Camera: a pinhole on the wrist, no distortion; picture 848 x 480 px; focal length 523.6 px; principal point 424.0 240.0 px. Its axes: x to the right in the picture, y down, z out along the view. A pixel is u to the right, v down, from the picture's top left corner.
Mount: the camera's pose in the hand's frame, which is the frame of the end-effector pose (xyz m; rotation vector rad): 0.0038 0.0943 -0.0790 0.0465 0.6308 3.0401
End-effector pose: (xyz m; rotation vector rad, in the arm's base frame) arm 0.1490 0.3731 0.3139 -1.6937 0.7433 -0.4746
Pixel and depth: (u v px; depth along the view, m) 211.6 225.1 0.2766
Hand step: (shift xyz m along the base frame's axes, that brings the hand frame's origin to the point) 0.1555 0.0050 -0.2511
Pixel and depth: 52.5 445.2 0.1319
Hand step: 0.0905 -0.0395 -0.1146
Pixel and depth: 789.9 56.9 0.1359
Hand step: -0.0858 0.0536 -0.1900
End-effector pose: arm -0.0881 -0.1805 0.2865 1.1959 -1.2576 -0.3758
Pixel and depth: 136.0 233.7 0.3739
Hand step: -0.2338 -0.2023 0.2781
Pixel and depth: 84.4 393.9 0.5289
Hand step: -0.3286 -0.4438 0.2436
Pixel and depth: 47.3 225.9 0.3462
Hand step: -0.1917 -0.2253 0.2974
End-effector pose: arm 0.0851 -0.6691 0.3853 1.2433 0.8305 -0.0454
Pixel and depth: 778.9 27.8 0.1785
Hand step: 0.0618 -0.0072 0.2593
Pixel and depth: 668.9 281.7 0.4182
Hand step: 0.1531 -0.2566 0.3202
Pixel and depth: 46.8 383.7 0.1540
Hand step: 0.1769 0.0229 0.0283
